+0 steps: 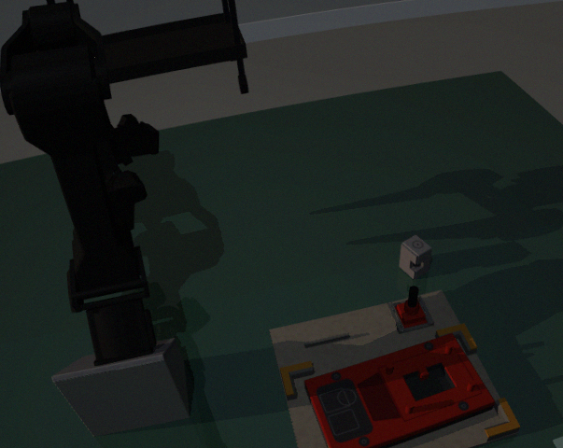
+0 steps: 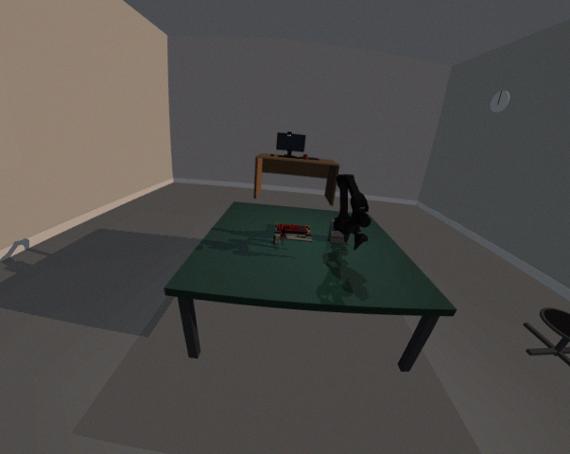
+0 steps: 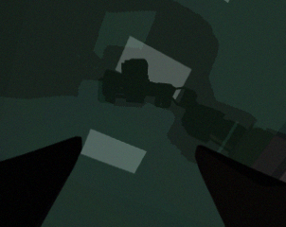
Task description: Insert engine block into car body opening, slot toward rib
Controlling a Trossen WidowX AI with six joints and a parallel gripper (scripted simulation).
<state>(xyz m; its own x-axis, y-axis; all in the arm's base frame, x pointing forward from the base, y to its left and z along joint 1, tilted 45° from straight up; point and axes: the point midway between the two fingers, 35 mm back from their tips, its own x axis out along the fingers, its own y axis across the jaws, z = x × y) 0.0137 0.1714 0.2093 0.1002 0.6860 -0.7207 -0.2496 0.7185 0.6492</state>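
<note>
Right now the engine block is 390 mm ahead of my gripper tip, 200 mm to the right of it and 70 mm below it. Round my gripper tip: grey holder: 350 mm ahead, 270 mm to the right, 60 mm below.
</note>
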